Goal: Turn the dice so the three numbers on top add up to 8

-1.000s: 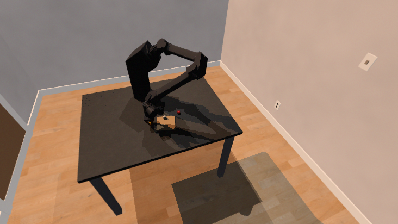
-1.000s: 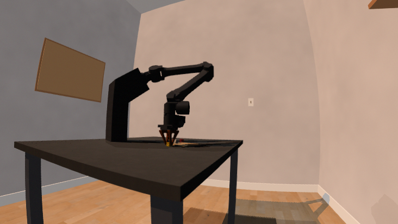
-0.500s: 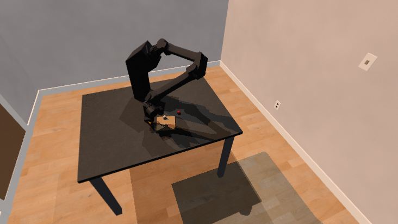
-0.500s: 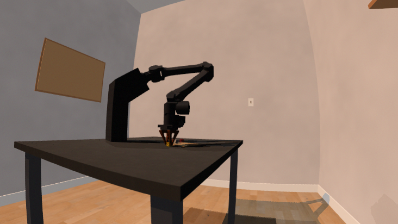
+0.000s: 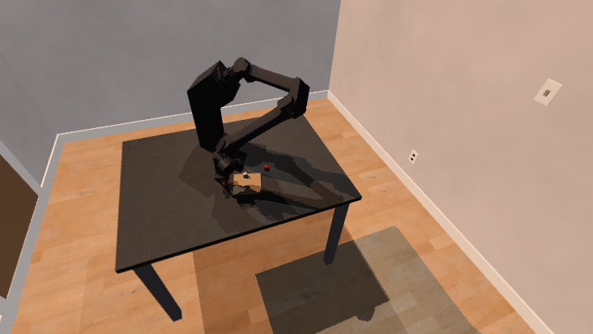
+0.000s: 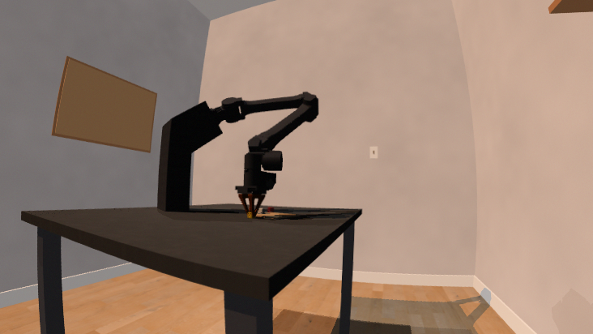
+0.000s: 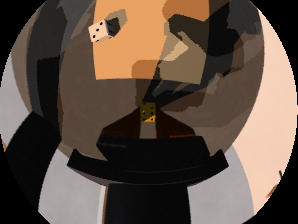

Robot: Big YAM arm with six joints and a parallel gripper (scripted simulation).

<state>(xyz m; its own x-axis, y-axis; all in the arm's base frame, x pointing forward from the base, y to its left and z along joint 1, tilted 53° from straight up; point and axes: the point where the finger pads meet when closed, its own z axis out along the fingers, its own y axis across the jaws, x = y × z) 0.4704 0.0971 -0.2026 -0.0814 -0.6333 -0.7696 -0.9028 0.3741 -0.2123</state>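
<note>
Right now the tan mat is 110 mm to the left of my hand, 10 mm below it and 10 mm ahead of it. Round my hand: yellow die right at my hand; red die 230 mm to the left, 70 mm behind; white die 110 mm to the left, 40 mm behind.
</note>
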